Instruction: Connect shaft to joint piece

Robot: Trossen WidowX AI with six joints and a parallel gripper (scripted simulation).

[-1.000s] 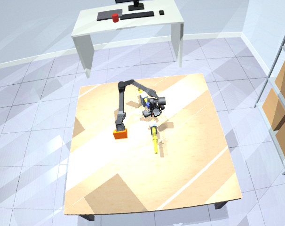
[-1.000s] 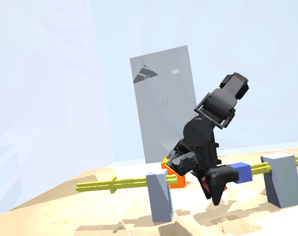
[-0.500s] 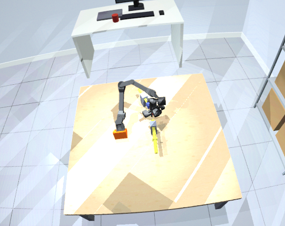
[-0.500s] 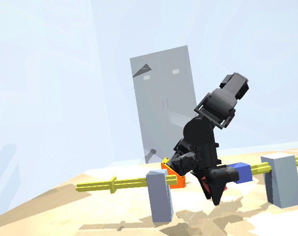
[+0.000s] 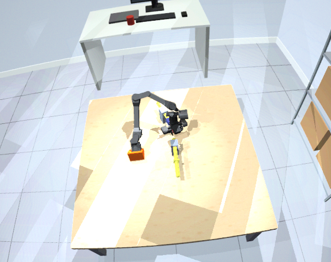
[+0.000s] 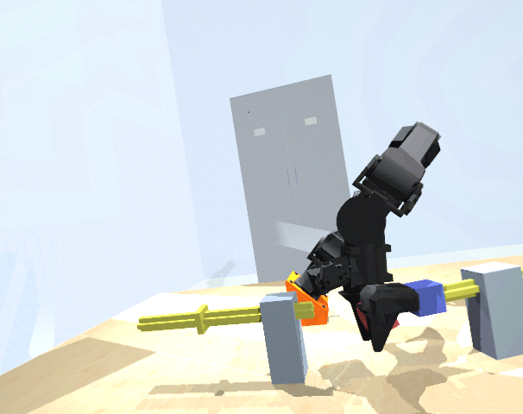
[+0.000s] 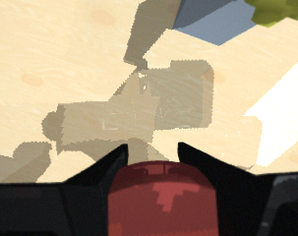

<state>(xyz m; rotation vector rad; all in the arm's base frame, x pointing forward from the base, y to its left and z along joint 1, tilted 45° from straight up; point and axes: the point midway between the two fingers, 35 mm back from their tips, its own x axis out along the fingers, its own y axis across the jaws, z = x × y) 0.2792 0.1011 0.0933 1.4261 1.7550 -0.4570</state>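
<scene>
The red joint piece lies 1 cm behind my gripper tip, 2 cm to the left of it and 4 cm above it.
</scene>
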